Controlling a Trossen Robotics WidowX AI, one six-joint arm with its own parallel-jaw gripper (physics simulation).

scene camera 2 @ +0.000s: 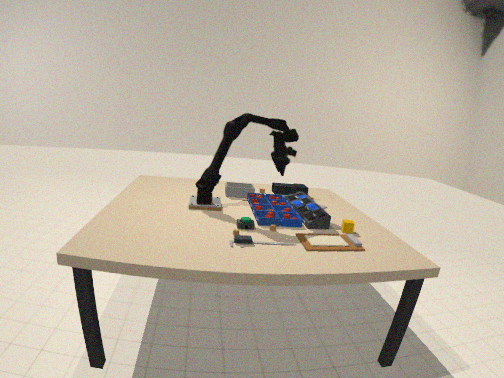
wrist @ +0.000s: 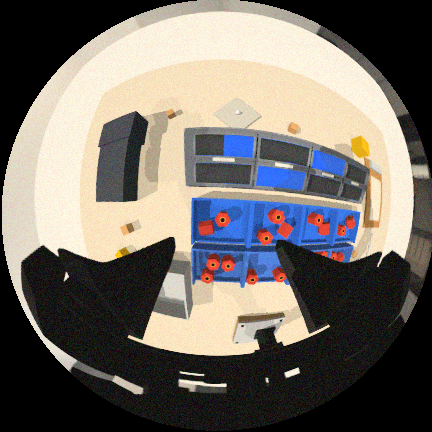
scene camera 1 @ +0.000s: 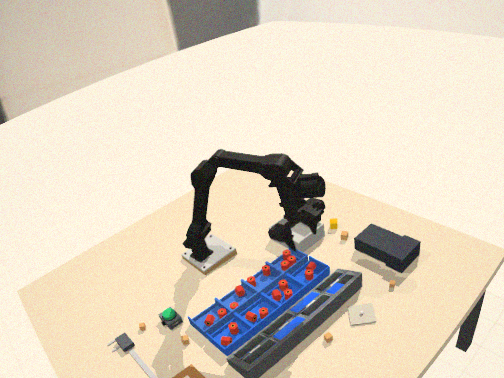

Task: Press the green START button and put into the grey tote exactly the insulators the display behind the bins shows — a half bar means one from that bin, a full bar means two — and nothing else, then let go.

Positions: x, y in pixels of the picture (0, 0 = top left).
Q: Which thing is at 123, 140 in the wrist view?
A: A dark box.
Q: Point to a display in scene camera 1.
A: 295, 337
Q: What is my gripper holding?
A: Nothing.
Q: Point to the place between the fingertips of my gripper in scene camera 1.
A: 304, 242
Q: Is my gripper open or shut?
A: Open.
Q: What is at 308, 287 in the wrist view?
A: My gripper.
